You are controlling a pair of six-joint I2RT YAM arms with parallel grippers.
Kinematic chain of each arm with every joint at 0, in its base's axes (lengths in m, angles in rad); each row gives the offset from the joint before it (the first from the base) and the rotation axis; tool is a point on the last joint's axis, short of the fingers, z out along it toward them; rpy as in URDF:
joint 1: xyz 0 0 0.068 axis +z
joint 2: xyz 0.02 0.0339 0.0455 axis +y
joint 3: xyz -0.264 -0.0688 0 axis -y
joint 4: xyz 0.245 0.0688 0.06 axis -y
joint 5: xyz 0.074 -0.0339 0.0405 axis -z
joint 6: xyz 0.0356 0 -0.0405 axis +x
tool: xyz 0 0 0 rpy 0 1.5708 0
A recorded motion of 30 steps. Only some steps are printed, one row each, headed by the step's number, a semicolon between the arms.
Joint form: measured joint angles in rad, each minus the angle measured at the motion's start. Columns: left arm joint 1, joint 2, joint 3, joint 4, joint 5, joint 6; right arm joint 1, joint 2, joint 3, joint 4, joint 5, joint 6.
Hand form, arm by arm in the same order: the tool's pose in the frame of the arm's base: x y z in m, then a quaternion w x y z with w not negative. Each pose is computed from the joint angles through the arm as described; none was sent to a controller.
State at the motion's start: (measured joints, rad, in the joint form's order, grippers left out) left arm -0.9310 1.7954 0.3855 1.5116 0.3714 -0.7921; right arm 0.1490 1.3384 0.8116 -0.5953 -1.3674 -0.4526
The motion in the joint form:
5: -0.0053 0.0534 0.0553 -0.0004 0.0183 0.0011; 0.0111 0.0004 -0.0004 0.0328 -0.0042 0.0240
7: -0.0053 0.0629 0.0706 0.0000 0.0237 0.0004; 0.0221 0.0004 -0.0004 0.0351 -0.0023 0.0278
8: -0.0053 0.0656 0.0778 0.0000 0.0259 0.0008; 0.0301 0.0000 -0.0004 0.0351 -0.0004 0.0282
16: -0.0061 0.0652 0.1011 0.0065 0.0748 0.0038; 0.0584 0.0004 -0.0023 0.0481 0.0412 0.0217
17: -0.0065 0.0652 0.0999 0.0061 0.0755 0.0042; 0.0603 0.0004 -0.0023 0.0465 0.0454 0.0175
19: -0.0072 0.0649 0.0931 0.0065 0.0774 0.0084; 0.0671 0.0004 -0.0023 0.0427 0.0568 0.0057
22: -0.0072 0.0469 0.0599 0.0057 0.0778 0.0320; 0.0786 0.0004 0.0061 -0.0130 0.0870 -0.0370
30: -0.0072 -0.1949 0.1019 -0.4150 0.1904 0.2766; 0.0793 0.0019 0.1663 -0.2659 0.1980 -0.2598
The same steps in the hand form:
5: 0.1656 -0.2478 0.1463 0.37476 0.19110 0.64485 -0.63812; 0.2301 0.0725 0.2271 0.26489 -0.36234 0.67560 0.58490
7: 0.1676 -0.2508 0.1469 0.37460 0.19305 0.64214 -0.64036; 0.2294 0.0750 0.2271 0.26144 -0.36539 0.67449 0.58583
8: 0.1685 -0.2522 0.1476 0.37528 0.19415 0.64024 -0.64153; 0.2288 0.0769 0.2271 0.25918 -0.36806 0.67364 0.58615
16: 0.1695 -0.2567 0.1532 0.36964 0.21428 0.62395 -0.65432; 0.2280 0.0833 0.2257 0.25808 -0.38269 0.67834 0.57166
17: 0.1692 -0.2565 0.1529 0.36900 0.21471 0.62439 -0.65412; 0.2278 0.0837 0.2255 0.25827 -0.38437 0.67878 0.56992
19: 0.1681 -0.2555 0.1516 0.36792 0.21666 0.62594 -0.65260; 0.2271 0.0851 0.2250 0.25862 -0.38978 0.67945 0.56528
22: 0.1635 -0.2491 0.1496 0.37107 0.22352 0.62924 -0.64529; 0.2238 0.0868 0.2244 0.25019 -0.39709 0.68685 0.55494
30: 0.1586 -0.2484 0.1824 0.37215 0.33377 0.62895 -0.59542; 0.2263 0.0862 0.2571 0.27014 -0.45722 0.68895 0.49328

